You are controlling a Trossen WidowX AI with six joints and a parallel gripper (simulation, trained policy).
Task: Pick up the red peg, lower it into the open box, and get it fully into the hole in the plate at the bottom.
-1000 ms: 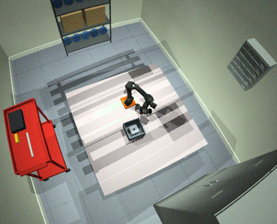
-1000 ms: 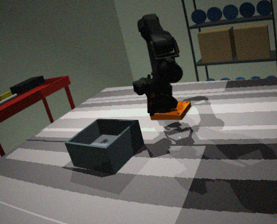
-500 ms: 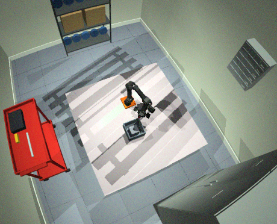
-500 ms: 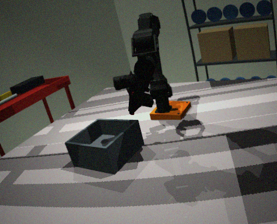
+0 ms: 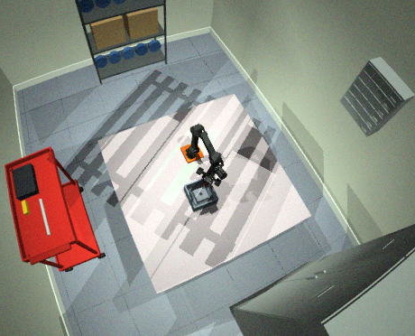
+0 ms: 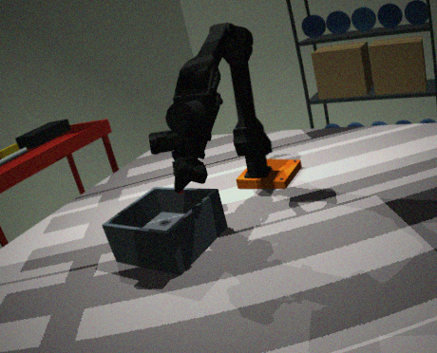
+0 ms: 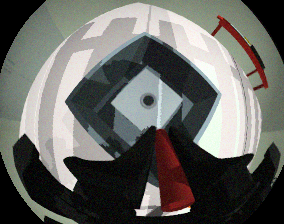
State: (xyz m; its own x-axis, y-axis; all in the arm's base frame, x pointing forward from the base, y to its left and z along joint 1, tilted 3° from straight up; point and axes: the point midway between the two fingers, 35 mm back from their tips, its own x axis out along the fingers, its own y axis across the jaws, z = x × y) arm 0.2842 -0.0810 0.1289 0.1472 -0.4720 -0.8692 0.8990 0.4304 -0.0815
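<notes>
My gripper tip is now 30 mm below the red peg and 20 mm to the right of it. Also, from my gripper tip: pale plate 80 mm below, 40 mm to the right, 30 mm ahead; dark box 100 mm below, 40 mm to the right, 30 mm ahead.
</notes>
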